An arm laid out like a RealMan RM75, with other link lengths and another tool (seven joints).
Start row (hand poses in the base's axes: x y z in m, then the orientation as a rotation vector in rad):
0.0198, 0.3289, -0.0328, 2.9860, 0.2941, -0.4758
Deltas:
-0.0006, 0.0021, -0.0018, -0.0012, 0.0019, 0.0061
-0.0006, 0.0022, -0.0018, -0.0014, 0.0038, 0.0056
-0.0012, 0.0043, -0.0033, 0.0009, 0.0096, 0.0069
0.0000, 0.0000, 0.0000, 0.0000, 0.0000, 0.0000
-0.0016, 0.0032, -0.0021, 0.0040, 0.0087, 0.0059
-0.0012, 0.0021, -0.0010, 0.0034, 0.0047, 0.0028
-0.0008, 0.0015, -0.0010, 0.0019, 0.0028, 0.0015
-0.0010, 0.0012, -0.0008, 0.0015, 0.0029, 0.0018
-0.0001, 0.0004, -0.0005, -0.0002, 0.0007, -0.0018
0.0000, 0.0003, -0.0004, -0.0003, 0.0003, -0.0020
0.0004, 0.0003, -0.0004, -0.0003, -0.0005, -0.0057
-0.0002, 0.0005, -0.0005, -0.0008, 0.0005, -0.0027
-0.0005, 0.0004, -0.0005, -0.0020, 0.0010, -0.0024
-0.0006, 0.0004, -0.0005, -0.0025, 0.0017, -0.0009
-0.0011, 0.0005, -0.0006, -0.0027, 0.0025, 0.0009
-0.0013, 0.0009, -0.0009, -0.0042, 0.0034, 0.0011
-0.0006, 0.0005, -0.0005, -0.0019, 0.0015, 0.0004
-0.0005, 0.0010, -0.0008, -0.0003, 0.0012, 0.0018
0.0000, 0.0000, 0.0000, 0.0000, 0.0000, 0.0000
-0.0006, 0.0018, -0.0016, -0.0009, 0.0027, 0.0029
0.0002, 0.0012, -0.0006, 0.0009, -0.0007, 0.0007
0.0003, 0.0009, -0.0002, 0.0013, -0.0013, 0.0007
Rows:
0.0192, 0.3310, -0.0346, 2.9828, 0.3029, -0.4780
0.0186, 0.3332, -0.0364, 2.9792, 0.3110, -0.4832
0.0174, 0.3375, -0.0397, 2.9765, 0.3223, -0.4969
0.0174, 0.3375, -0.0397, 2.9765, 0.3223, -0.4969
0.0158, 0.3407, -0.0418, 2.9772, 0.3332, -0.5093
0.0146, 0.3428, -0.0428, 2.9788, 0.3389, -0.5160
0.0138, 0.3443, -0.0438, 2.9797, 0.3420, -0.5200
0.0128, 0.3455, -0.0446, 2.9801, 0.3454, -0.5242
0.0127, 0.3459, -0.0451, 2.9804, 0.3427, -0.5254
0.0127, 0.3462, -0.0455, 2.9807, 0.3397, -0.5261
0.0131, 0.3465, -0.0459, 2.9823, 0.3312, -0.5259
0.0129, 0.3470, -0.0464, 2.9823, 0.3270, -0.5269
0.0124, 0.3474, -0.0469, 2.9810, 0.3228, -0.5287
0.0118, 0.3478, -0.0474, 2.9786, 0.3207, -0.5314
0.0107, 0.3483, -0.0480, 2.9753, 0.3213, -0.5351
0.0094, 0.3492, -0.0489, 2.9703, 0.3217, -0.5401
0.0088, 0.3497, -0.0494, 2.9681, 0.3217, -0.5423
0.0083, 0.3507, -0.0502, 2.9670, 0.3243, -0.5439
0.0083, 0.3507, -0.0502, 2.9670, 0.3243, -0.5439
0.0077, 0.3525, -0.0518, 2.9647, 0.3285, -0.5476
0.0079, 0.3537, -0.0524, 2.9655, 0.3298, -0.5465
0.0082, 0.3546, -0.0526, 2.9667, 0.3312, -0.5445

